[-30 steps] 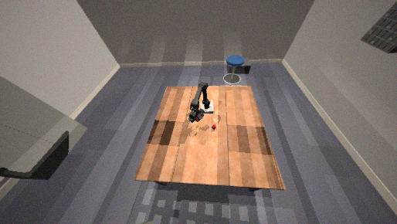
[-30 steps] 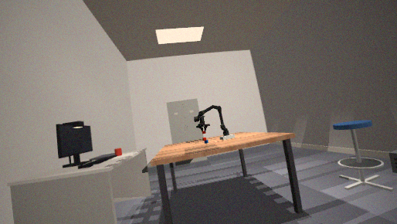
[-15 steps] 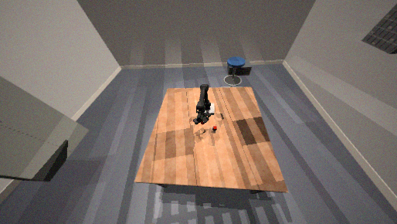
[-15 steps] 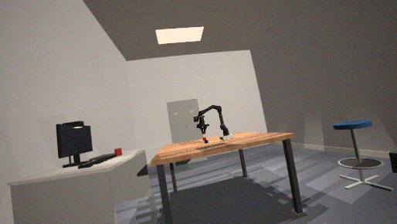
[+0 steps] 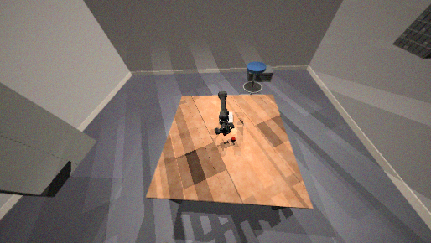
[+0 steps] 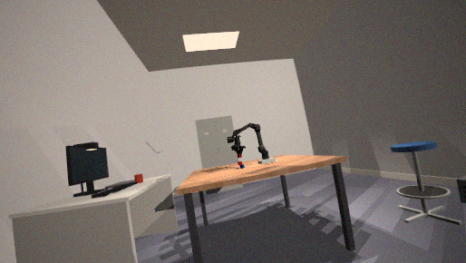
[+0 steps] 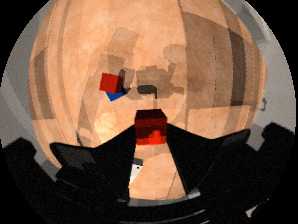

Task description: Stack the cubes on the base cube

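Now: the blue cube 20 mm ahead of my gripper tip, 90 mm to the left of it and 100 mm below it.
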